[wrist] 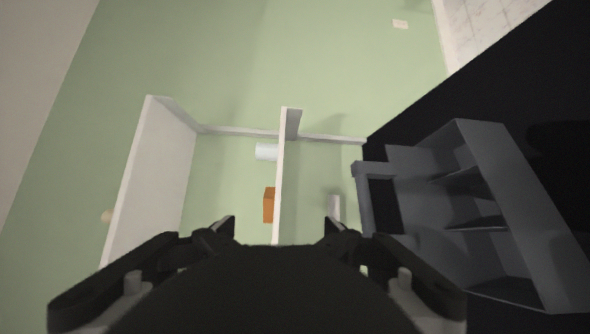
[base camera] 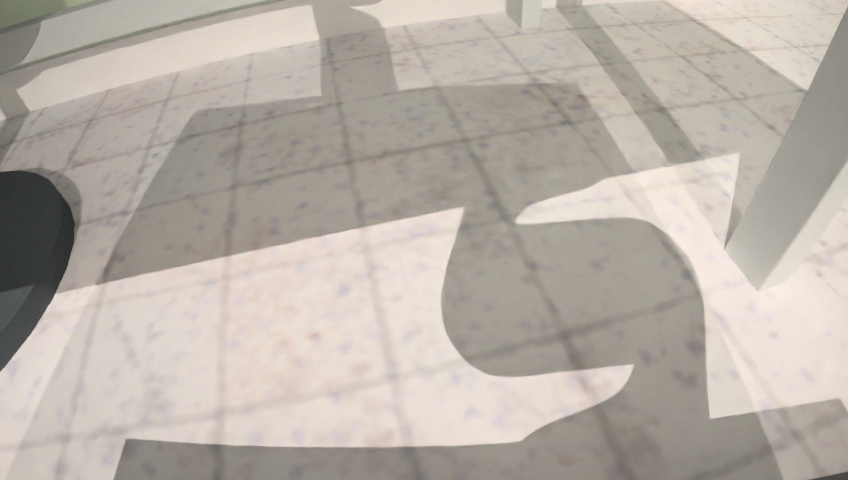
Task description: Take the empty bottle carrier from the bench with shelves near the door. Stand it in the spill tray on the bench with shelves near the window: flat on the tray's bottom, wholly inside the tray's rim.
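Frame: origin at the arm's base, x down, y right, z back, level; centimetres.
Seen in the pictures: gripper, between the fingertips: [wrist: 280, 226].
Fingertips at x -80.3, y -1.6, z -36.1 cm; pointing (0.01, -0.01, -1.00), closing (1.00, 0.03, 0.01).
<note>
Offsets run from my fingertips to a thing's top centre. "*": to the spot under its first point. Level surfaces: height alone.
The empty bottle carrier @[dx +15.7, dy -0.5, dz -16.1 cm] [wrist: 520, 215] is dark grey with open compartments and a bar handle. It stands against the black bench top @[dx +43.7 cm] [wrist: 540, 65] at the right of the wrist view, which is turned on its side. My gripper [wrist: 280, 226] is open and empty at the bottom of the wrist view. The carrier is apart from the fingers, to the right of them, and its handle lies just beyond the right fingertip. The gripper hides the lower part of the carrier's handle. The spill tray does not show in either view.
White shelf boards [wrist: 160, 170] [wrist: 280, 190] stand out from the green wall, with an orange box @[* dx -3.8, dy -7.7, dz -39.9 cm] [wrist: 269, 205], a white cylinder @[* dx -6.8, dy +11.4, dz -47.0 cm] [wrist: 266, 151] and a pale rod [wrist: 334, 206]. In the base view, a pale leg @[* dx +107.6, dy +30.9, dz -2.8 cm] [base camera: 785, 166] is at the right and a dark rounded object [base camera: 32, 226] at the left.
</note>
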